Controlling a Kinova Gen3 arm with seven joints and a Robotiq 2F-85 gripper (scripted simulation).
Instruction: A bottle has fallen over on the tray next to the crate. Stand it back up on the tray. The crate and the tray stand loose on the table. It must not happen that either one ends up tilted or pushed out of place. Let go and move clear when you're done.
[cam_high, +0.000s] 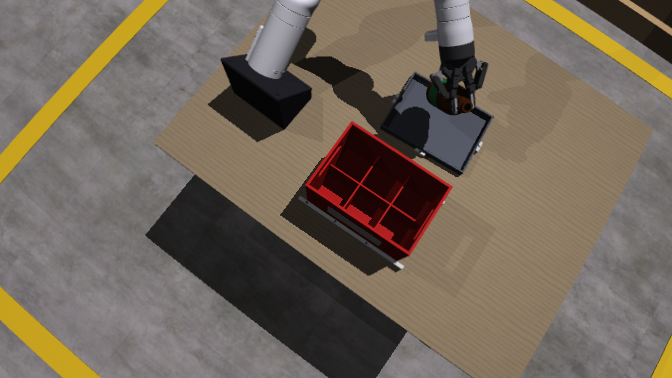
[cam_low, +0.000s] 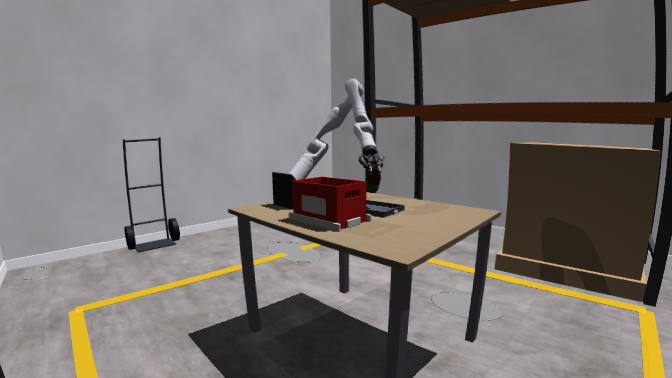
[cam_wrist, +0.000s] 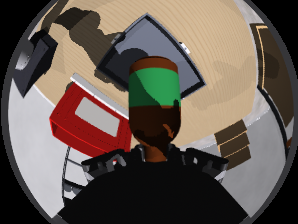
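Now: the bottle 40 mm below my hand, 30 mm behind it and 10 mm to the left of it. Also, from my hand: tray 190 mm below, 30 mm behind, 20 mm to the left; red crate 270 mm to the right, 120 mm below, 10 mm behind.
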